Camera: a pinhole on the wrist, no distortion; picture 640 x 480 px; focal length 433.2 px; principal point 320.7 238.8 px. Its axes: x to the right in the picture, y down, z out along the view. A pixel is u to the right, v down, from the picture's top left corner.
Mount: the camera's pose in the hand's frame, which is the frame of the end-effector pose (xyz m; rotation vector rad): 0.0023 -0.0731 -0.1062 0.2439 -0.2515 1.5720
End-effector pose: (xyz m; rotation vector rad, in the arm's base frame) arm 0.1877 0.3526 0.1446 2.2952 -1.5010 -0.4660
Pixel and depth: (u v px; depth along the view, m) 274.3 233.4 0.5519
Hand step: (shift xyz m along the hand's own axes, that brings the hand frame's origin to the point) 0.0088 -0.3002 0.4003
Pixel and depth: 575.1 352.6 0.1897
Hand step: -0.0497 -0.0267 0.1083
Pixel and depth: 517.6 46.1 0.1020
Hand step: 0.0467 -0.0600 0.0055
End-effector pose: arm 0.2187 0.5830 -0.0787 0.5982 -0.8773 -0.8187
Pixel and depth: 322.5 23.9 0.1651
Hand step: 0.0838 -0.1224 0.0516
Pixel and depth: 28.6 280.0 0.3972
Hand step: -0.0321 -0.4513 0.1882
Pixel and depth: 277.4 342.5 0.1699
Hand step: -0.0385 -0.1425 0.0498
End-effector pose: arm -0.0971 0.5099 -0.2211 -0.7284 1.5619 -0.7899
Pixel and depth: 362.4 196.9 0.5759
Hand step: 0.0558 -0.1980 0.4589
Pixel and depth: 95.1 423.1 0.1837
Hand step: -0.0748 -0.2221 0.0383
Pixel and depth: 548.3 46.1 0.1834
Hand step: 0.0819 -0.0371 0.0986
